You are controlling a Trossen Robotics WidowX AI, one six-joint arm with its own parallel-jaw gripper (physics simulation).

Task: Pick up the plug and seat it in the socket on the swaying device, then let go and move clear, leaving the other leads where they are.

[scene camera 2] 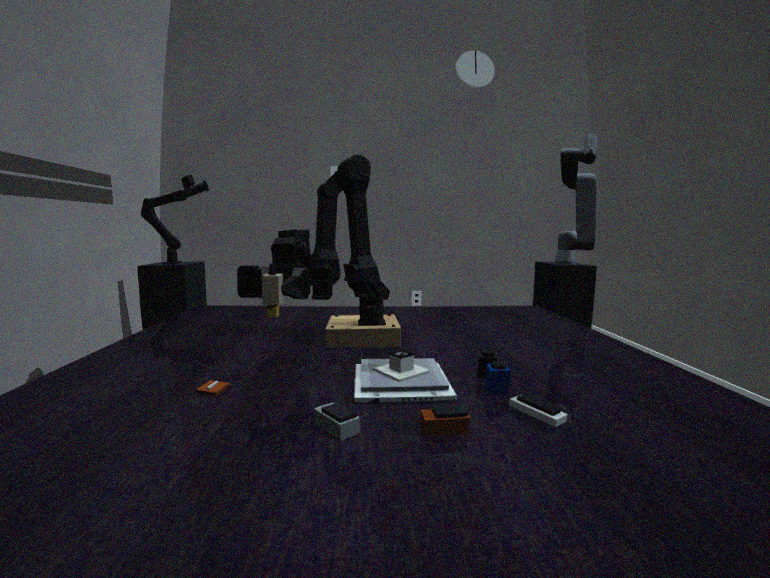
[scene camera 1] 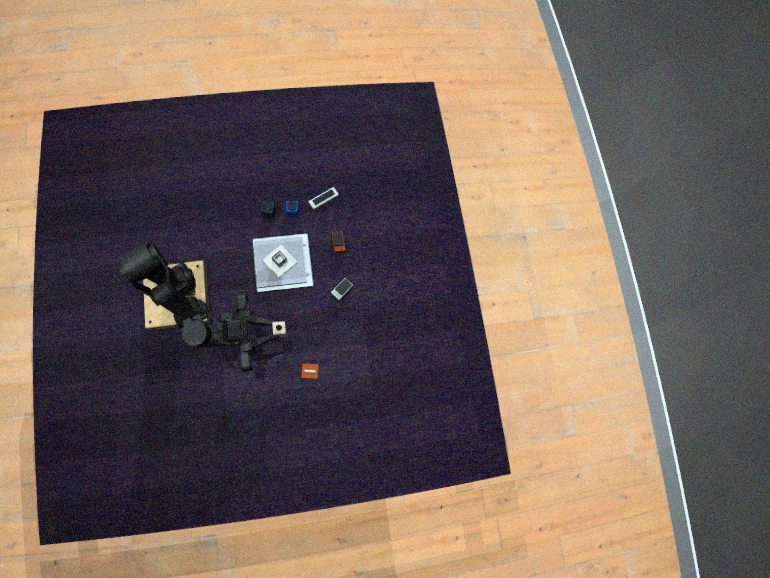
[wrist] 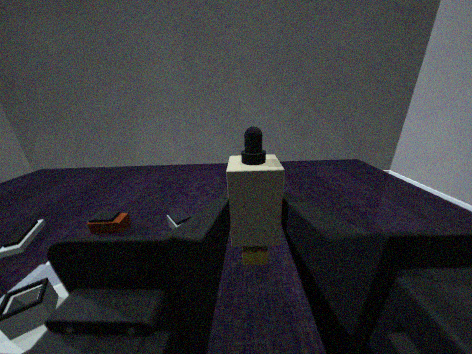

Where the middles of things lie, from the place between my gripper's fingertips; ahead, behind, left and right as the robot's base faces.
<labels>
Now: the device (scene camera 1: 279,262) 20 mm ahead of my hand, 220 mm to the left of it and 130 mm below it. Round my hand: orange-and-black lead (scene camera 2: 445,419): 200 mm ahead, 260 mm to the left, 150 mm below.
</labels>
